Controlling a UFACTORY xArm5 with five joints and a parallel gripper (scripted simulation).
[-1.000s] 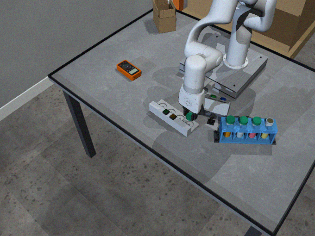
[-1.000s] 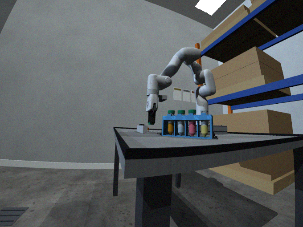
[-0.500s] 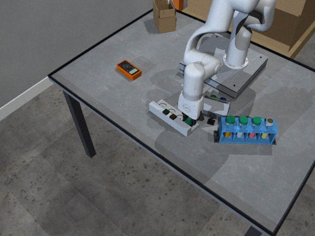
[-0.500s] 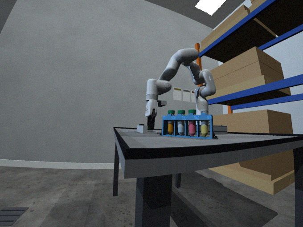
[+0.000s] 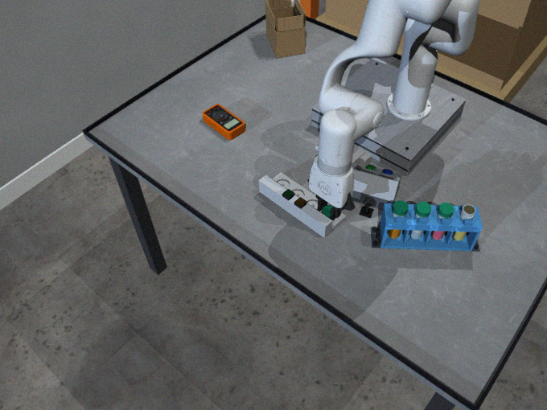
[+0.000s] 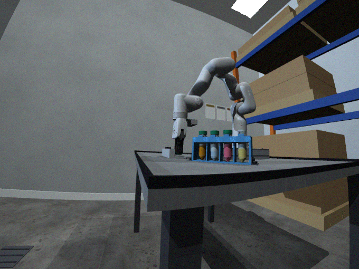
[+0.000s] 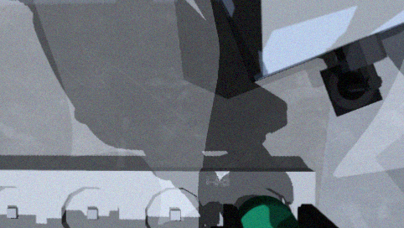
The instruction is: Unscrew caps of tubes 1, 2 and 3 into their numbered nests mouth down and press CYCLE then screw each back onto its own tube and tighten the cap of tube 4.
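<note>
Right now the threaded neck is 8 cm behind my hand, 20 cm to the left of it and 7 cm above it. Round my hand: green key (16 cm behind, 2 cm to the left, 2 cm above); blue key (17 cm behind, 6 cm to the left, 2 cm above); key housing (15 cm behind, 4 cm to the left, 1 cm above).
</note>
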